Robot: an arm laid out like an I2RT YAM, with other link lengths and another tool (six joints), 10 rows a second.
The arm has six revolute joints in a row. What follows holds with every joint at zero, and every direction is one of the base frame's.
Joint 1 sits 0.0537 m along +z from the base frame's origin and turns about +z.
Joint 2 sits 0.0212 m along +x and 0.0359 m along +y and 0.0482 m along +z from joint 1 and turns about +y.
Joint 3 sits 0.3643 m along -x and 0.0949 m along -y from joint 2 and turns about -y.
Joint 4 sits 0.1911 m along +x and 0.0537 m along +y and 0.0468 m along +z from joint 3 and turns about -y.
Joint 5 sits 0.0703 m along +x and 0.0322 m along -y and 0.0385 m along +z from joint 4 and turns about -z.
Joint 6 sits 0.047 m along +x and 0.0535 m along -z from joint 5 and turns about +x.
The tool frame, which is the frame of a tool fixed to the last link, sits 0.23 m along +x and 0.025 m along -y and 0.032 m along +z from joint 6; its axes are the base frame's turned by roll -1.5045, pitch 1.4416 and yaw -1.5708 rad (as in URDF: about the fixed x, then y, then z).
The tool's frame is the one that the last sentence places.
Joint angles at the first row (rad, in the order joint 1, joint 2, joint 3, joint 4, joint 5, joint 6):
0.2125, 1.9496, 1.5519, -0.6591, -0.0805, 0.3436
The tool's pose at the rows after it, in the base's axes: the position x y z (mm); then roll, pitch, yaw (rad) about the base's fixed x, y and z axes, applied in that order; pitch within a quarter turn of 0, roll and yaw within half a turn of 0:
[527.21, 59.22, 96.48, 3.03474, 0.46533, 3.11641]
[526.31, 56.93, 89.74, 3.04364, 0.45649, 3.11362]
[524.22, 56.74, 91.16, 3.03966, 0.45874, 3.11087]
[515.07, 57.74, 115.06, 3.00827, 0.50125, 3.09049]
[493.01, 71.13, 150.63, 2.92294, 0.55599, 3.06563]
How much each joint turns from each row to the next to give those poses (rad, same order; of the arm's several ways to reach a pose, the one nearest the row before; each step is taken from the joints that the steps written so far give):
0.0023, 0.0239, -0.0026, 0.0031, 0.0181, 0.0000
0.0007, 0.0080, -0.0123, 0.0101, 0.0085, 0.0040
-0.0007, -0.0087, -0.0102, 0.0046, -0.0025, 0.0016
0.0001, -0.0718, -0.0389, 0.0161, -0.0111, 0.0132
0.0070, -0.1196, -0.0669, 0.0223, -0.0529, 0.0206

